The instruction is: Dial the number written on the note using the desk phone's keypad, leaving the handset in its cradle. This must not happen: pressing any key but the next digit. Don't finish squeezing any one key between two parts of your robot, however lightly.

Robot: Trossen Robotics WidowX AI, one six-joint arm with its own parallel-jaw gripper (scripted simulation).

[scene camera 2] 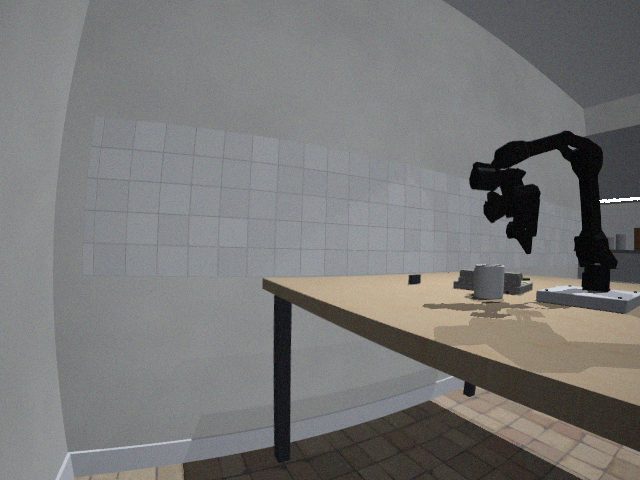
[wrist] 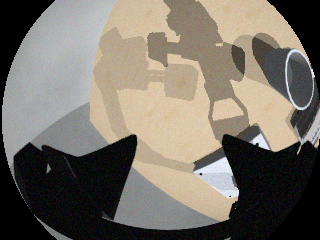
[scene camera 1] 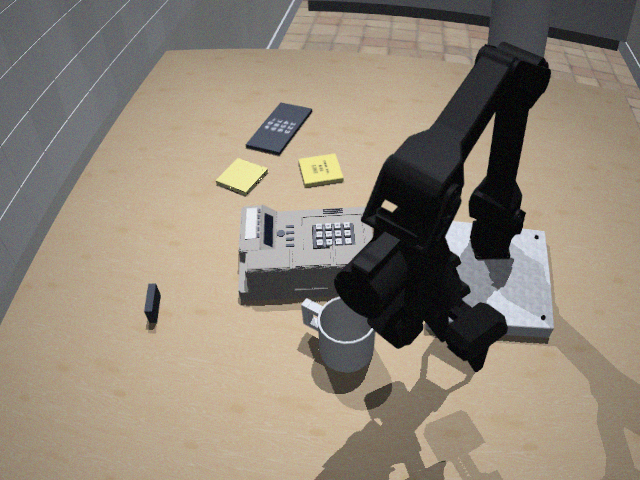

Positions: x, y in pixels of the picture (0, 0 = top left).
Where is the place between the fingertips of my gripper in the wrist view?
182, 140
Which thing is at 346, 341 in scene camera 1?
A grey mug.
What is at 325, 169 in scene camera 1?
A yellow note.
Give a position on a grey mug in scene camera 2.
489, 279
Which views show my gripper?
Scene camera 2, the wrist view and scene camera 1: all of them.
